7 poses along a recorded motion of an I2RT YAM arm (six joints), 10 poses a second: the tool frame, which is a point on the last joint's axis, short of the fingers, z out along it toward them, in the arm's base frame.
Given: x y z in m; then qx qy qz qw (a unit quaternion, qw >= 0).
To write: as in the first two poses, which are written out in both.
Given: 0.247 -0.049 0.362 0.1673 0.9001 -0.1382 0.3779
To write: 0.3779 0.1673 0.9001 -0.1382 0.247 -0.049 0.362
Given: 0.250 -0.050 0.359 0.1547 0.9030 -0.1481 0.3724
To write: 0.3724 0.1547 0.9030 -0.1481 0.250 -0.050 0.359
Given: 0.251 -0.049 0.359 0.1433 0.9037 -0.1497 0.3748
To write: 0.3748 0.1433 0.9037 -0.1497 0.251 -0.049 0.359
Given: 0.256 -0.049 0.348 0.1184 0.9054 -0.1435 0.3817
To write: 0.3817 0.1184 0.9054 -0.1435 0.256 -0.049 0.348
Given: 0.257 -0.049 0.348 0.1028 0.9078 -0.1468 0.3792
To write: 0.3792 0.1028 0.9078 -0.1468 0.257 -0.049 0.348
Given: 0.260 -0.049 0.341 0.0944 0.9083 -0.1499 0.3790
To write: 0.3790 0.0944 0.9083 -0.1499 0.260 -0.049 0.341
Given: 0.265 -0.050 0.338 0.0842 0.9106 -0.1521 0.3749
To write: 0.3749 0.0842 0.9106 -0.1521 0.265 -0.050 0.338
